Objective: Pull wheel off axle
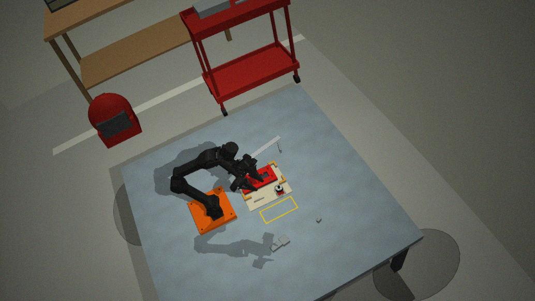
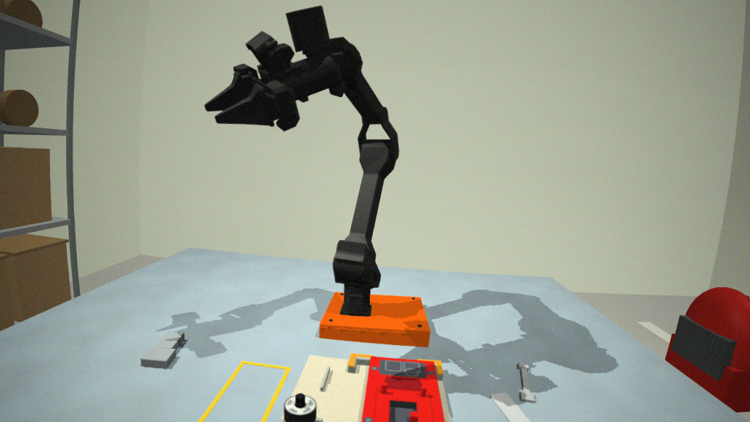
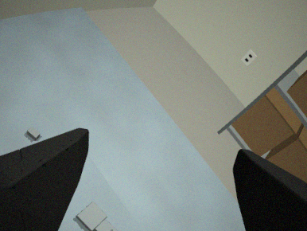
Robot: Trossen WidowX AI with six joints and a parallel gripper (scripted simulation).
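Now: the wheel 120 mm ahead of my gripper tip, 180 mm to the left of it and 360 mm below it. Round my gripper tip: small bar (30 mm behind, 520 mm to the left, 400 mm below).
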